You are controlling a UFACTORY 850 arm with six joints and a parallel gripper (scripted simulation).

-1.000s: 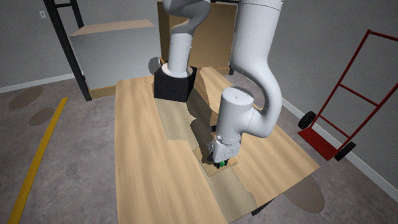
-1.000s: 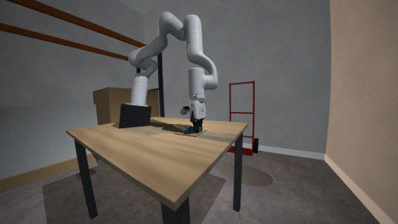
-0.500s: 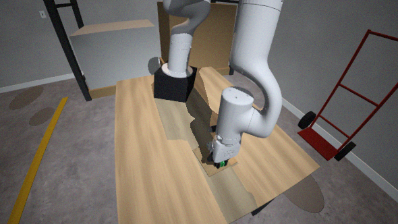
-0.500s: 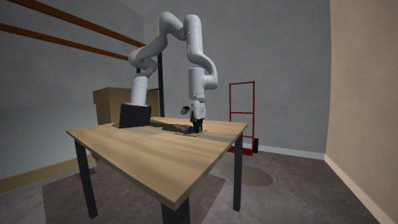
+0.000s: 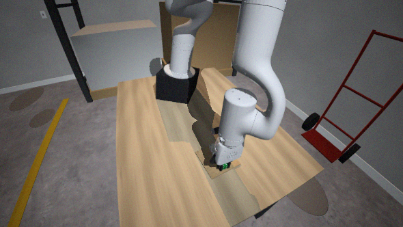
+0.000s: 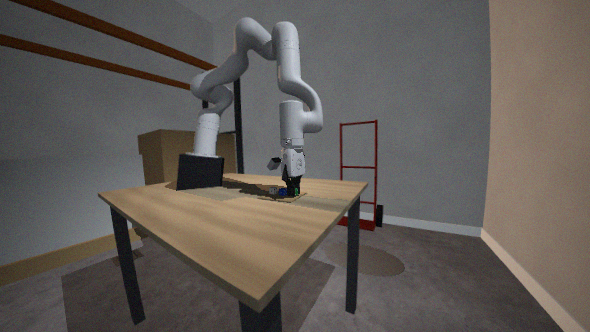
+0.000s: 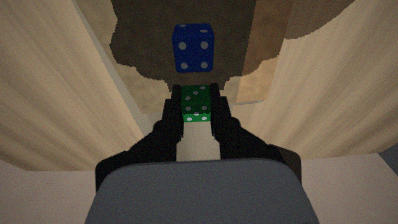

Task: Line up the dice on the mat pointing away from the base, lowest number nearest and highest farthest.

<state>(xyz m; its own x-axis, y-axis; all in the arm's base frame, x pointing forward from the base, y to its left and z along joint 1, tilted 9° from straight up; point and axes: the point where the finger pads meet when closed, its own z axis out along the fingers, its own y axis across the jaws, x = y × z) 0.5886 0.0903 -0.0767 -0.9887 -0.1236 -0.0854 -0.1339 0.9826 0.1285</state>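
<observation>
Right now the green die is 1 cm below my hand. From my hand the other things lie so: white die (10 cm behind, 1 cm to the right, 1 cm below); blue die (5 cm behind, 1 cm to the right, 1 cm below); tan mat (5 cm behind, 3 cm below, 1 cm to the right).
</observation>
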